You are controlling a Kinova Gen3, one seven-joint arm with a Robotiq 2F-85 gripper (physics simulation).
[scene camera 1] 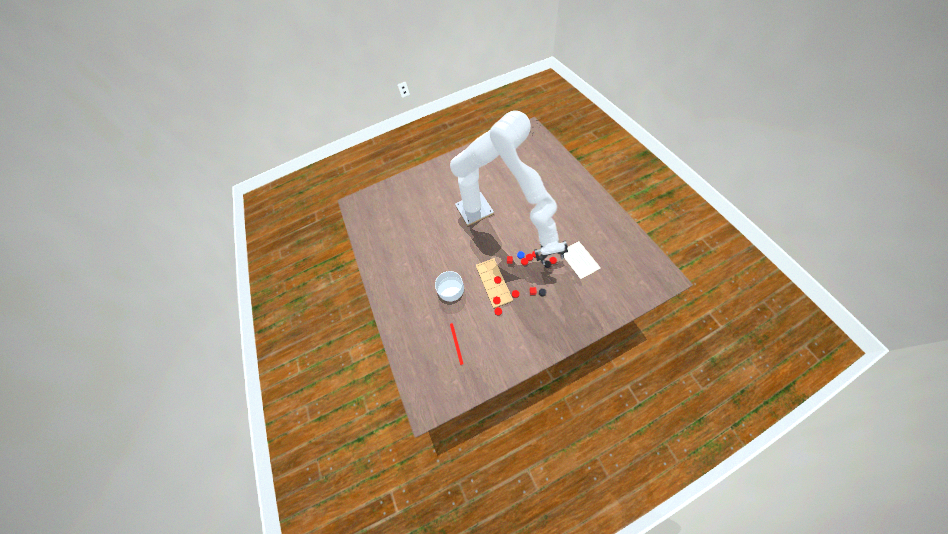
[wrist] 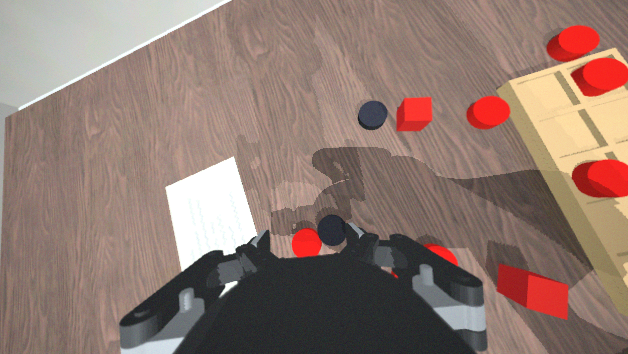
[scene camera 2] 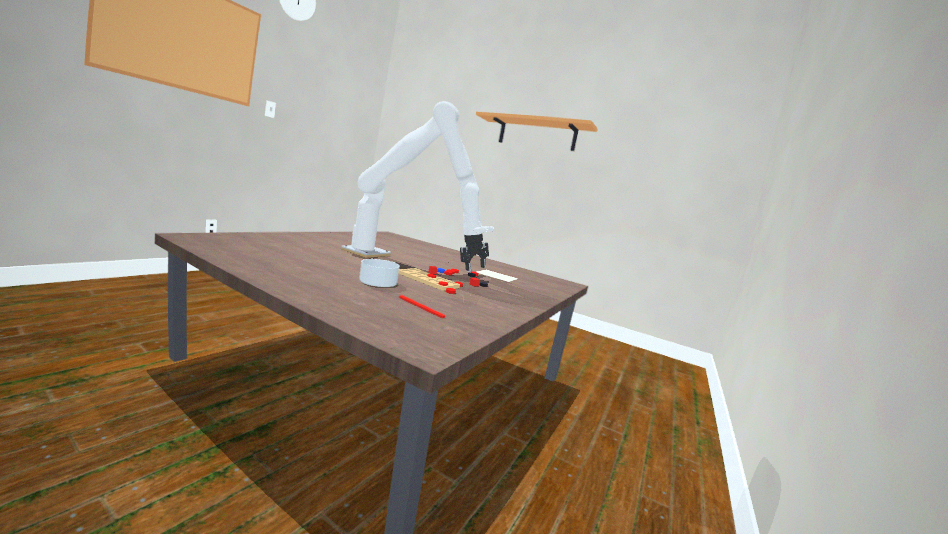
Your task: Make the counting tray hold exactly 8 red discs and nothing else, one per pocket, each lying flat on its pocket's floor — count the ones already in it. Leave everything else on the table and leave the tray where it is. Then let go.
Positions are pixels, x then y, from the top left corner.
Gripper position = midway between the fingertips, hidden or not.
The gripper (wrist: 308,236) is open, holding nothing. Also in view: a white card (scene camera 1: 579,259). A white bowl (scene camera 2: 375,272) rests on the table.
